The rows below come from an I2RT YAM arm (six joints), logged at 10 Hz.
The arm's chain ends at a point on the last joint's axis. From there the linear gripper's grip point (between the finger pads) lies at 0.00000 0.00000 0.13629 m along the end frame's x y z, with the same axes.
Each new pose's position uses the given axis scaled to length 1; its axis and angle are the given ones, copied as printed.
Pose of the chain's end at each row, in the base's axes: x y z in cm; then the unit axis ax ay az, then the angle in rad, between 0 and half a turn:
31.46, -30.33, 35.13, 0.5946, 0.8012, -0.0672, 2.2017
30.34, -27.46, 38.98, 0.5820, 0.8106, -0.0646, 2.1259
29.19, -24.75, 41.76, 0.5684, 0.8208, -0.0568, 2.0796
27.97, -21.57, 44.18, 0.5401, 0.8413, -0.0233, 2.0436
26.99, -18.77, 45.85, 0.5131, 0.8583, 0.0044, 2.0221
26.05, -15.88, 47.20, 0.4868, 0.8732, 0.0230, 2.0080
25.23, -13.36, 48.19, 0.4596, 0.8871, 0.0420, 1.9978
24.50, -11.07, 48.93, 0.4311, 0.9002, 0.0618, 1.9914
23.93, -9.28, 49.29, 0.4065, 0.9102, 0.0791, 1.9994
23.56, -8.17, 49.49, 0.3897, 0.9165, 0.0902, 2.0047
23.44, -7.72, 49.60, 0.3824, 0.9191, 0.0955, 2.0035
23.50, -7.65, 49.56, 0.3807, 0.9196, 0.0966, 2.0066
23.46, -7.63, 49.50, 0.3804, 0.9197, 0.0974, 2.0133
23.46, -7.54, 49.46, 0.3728, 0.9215, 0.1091, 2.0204
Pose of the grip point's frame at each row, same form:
39.41, -38.04, 27.19, 0.5946, 0.8012, -0.0672, 2.2017
38.95, -35.29, 31.88, 0.5820, 0.8106, -0.0646, 2.1259
38.31, -32.46, 35.19, 0.5684, 0.8208, -0.0568, 2.0796
37.93, -28.51, 37.98, 0.5401, 0.8413, -0.0233, 2.0436
37.56, -24.99, 39.91, 0.5131, 0.8583, 0.0044, 2.0221
37.05, -21.50, 41.44, 0.4868, 0.8732, 0.0230, 2.0080
36.61, -18.34, 42.58, 0.4596, 0.8871, 0.0420, 1.9978
36.21, -15.37, 43.44, 0.4311, 0.9002, 0.0618, 1.9914
35.83, -12.93, 43.75, 0.4065, 0.9102, 0.0791, 1.9994
35.57, -11.39, 43.92, 0.3897, 0.9165, 0.0902, 2.0047
35.52, -10.75, 44.06, 0.3824, 0.9191, 0.0955, 2.0035
35.58, -10.63, 43.99, 0.3807, 0.9196, 0.0966, 2.0066
35.51, -10.57, 43.85, 0.3804, 0.9197, 0.0974, 2.0133
35.57, -10.15, 43.77, 0.3728, 0.9215, 0.1091, 2.0204

